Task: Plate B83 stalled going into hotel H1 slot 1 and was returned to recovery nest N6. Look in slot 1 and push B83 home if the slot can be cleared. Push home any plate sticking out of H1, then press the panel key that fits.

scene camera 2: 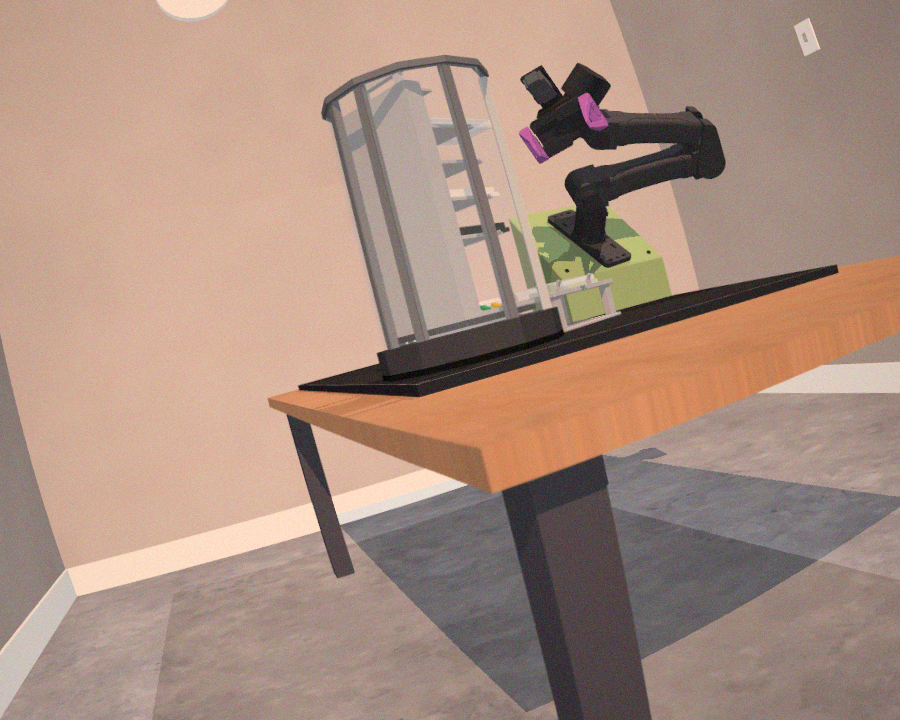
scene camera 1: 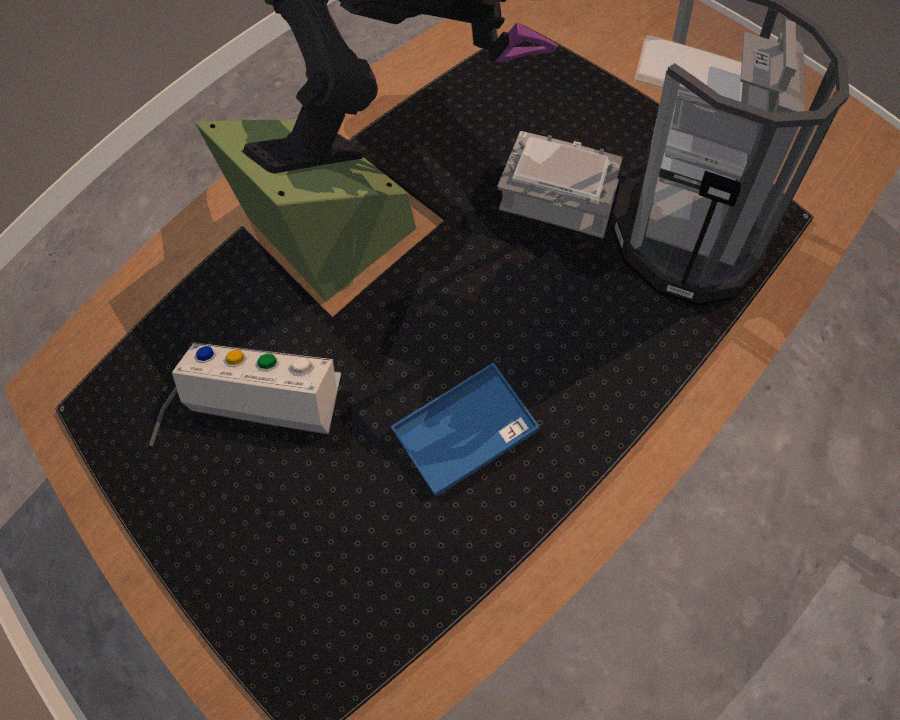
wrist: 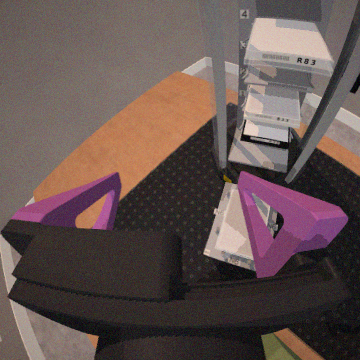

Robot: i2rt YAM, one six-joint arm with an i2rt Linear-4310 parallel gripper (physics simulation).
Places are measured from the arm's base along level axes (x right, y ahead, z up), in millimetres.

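Pixels of known places: gripper, fingertip midpoint: (scene camera 2: 562, 138) (scene camera 1: 551, 21) (wrist: 179, 177); arm's base, link origin: (scene camera 2: 588, 239) (scene camera 1: 305, 153).
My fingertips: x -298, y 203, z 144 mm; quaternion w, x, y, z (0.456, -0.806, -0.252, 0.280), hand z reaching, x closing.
Observation:
Ahead of a thing's pixels: the offset from my fingertips to its middle. "spot": to the spot under its first point. Level surfaces: height alone.
My gripper (scene camera 2: 561, 133) (wrist: 179, 177) is open and empty, high above the mat in front of hotel H1 {dx -22, dy +257, dz -88 mm} (scene camera 1: 651, 180) (scene camera 2: 390, 217) (wrist: 219, 100). In the wrist view, a white plate marked R83 {dx -4, dy +202, dz +31 mm} (wrist: 287, 45) sits high in H1. A lower white plate {dx -15, dy +234, dz -75 mm} (wrist: 272, 106), its small label hard to read, lies above a black-edged piece {dx -17, dy +233, dz -128 mm} (wrist: 265, 137). Their exact slots and how far each sticks out are unclear. A white plate {dx +51, dy +60, dz -227 mm} (scene camera 1: 562, 165) (wrist: 231, 217) lies on the recovery nest {spot: dx +97, dy +76, dz -289 mm} (scene camera 1: 551, 215); the right finger partly hides it in the wrist view. The panel {dx +569, dy -61, dz -252 mm} (scene camera 1: 255, 401) has blue {dx +590, dy -136, dz -230 mm} (scene camera 1: 204, 352), yellow {dx +564, dy -94, dz -230 mm} (scene camera 1: 234, 356), green {dx +537, dy -52, dz -230 mm} (scene camera 1: 266, 361) and white {dx +510, dy -10, dz -230 mm} (scene camera 1: 301, 365) keys.
A blue tray {dx +427, dy +190, dz -286 mm} (scene camera 1: 465, 431) marked LF lies on the black mat {dz -294 mm} (scene camera 1: 360, 570). A black stand with a small head {spot: dx +95, dy +301, dz -19 mm} (scene camera 1: 719, 187) shows at H1's front. Upright grey posts surround the hotel. The green arm base (scene camera 1: 330, 225) (scene camera 2: 623, 281) stands beside the mat.

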